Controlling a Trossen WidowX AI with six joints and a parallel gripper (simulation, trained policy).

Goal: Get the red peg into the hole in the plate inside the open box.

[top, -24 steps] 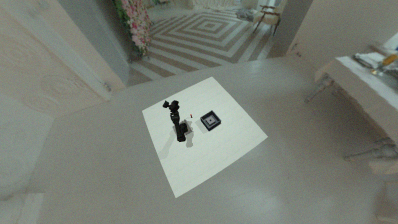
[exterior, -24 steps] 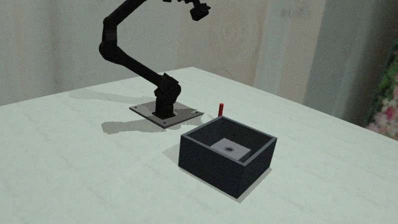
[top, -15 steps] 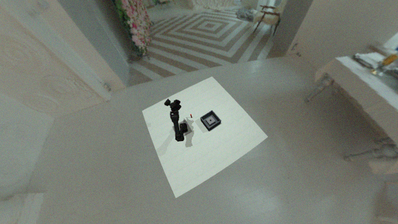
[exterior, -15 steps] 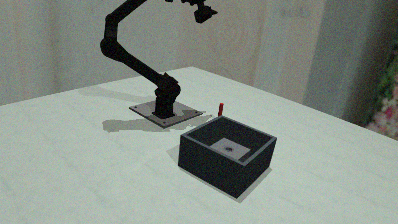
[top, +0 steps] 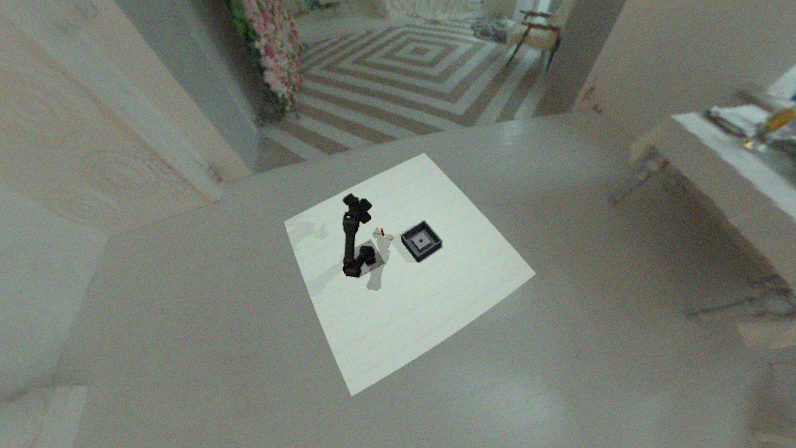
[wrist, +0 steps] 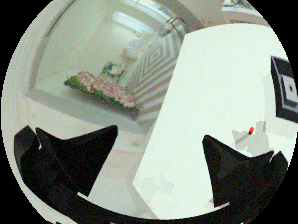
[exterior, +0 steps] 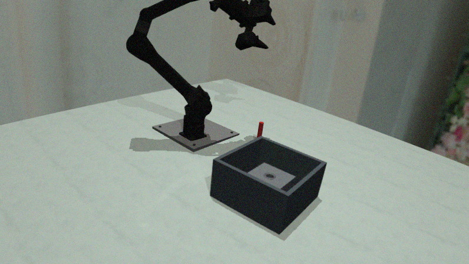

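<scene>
My gripper tip is now 290 mm above the red peg, 80 mm to the left of it and 70 mm short of it. Round my gripper tip: grey plate: 280 mm to the right, 280 mm below, 260 mm ahead; then dark box: 300 mm below, 280 mm to the right, 260 mm ahead.
</scene>
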